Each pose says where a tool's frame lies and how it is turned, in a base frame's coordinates. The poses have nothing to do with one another.
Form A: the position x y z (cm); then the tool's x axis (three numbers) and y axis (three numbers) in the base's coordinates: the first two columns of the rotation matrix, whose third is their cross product.
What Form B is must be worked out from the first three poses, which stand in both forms.
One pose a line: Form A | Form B
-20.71 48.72 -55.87 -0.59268 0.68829 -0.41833 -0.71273 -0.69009 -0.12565 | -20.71 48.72 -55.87 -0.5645 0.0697 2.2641
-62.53 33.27 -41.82 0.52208 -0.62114 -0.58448 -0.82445 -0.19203 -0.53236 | -62.53 33.27 -41.82 -1.9084 1.1858 0.3003
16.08 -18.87 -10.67 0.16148 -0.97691 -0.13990 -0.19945 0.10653 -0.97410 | 16.08 -18.87 -10.67 -1.3297 1.2690 -0.8917
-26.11 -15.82 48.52 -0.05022 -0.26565 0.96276 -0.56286 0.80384 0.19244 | -26.11 -15.82 48.52 0.6648 -1.6402 0.2727
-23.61 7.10 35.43 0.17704 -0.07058 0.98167 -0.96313 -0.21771 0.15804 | -23.61 7.10 35.43 1.5068 -1.0375 1.1886
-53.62 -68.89 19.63 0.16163 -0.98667 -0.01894 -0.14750 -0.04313 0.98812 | -53.62 -68.89 19.63 1.4140 -1.1816 -1.0363
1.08 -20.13 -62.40 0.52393 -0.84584 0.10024 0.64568 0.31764 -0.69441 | 1.08 -20.13 -62.40 -0.7538 0.3056 -1.0013
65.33 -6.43 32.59 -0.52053 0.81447 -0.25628 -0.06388 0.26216 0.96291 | 65.33 -6.43 32.59 0.6931 1.7241 1.3671
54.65 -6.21 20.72 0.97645 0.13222 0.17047 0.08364 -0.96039 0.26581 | 54.65 -6.21 20.72 2.8643 0.1591 0.2722
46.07 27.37 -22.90 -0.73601 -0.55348 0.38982 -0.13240 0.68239 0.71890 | 46.07 27.37 -22.90 0.5249 -2.2914 -0.9157
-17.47 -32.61 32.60 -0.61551 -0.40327 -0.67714 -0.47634 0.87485 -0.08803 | -17.47 -32.61 32.60 -0.6307 2.3093 0.1293
